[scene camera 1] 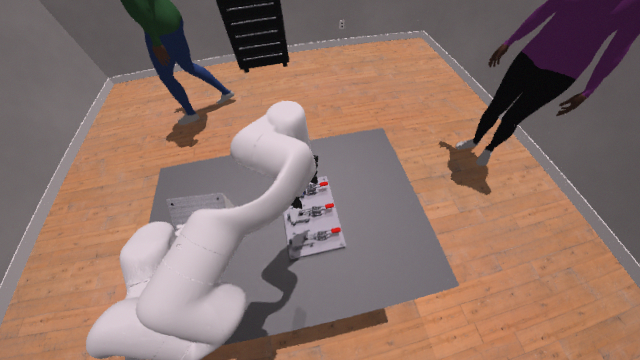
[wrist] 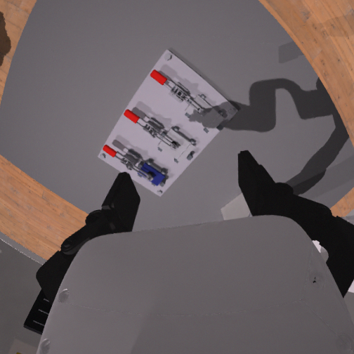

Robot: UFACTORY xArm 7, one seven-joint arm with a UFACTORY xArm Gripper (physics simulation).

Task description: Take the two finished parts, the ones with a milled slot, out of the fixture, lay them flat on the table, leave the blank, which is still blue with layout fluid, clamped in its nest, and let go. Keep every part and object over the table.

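Places are measured from the arm's base along level axes (x ahead, y left, z up), in millimetres.
Pixels of known places: gripper, fingertip midpoint: [scene camera 1: 305, 193].
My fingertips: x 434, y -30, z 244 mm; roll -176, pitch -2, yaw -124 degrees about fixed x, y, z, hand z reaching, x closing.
Note:
For each thing: its top centre in the pictures, then the offset to it from my fingertips. "*": a spot on its surface instead. Level surfaces: height alone.
- fixture plate, surface spot: [scene camera 1: 325, 246] * dz -325, dx +48, dy -84 mm
- grey table, its level: dz -340 mm
- pale grey part, middle of its top: [scene camera 1: 299, 213] dz -304, dx -50, dy +64 mm
The fixture plate [scene camera 1: 325, 246] [wrist: 112, 145] lies on the grey table [scene camera 1: 390, 240] [wrist: 65, 85] with three clamps with red handles. The blue blank [wrist: 153, 173] sits in the end nest, at the lower left in the wrist view; the arm mostly hides it in the scene view. A pale grey part [scene camera 1: 298, 216] [wrist: 172, 142] is in the middle nest. The other end nest is partly in the arm's shadow, and its pale part [scene camera 1: 300, 239] is hard to make out. The milled slots are too small to tell. My gripper [scene camera 1: 306, 185] [wrist: 184, 176] is open and empty, above the blue blank's end of the fixture.
The clamps' red handles [scene camera 1: 335, 230] [wrist: 158, 77] point away from the arm's base side. A metal mounting block [scene camera 1: 195, 205] stands on the table at the left in the scene view, beside the white arm [scene camera 1: 200, 250]. Two people and a black drawer cabinet [scene camera 1: 257, 35] are beyond the table.

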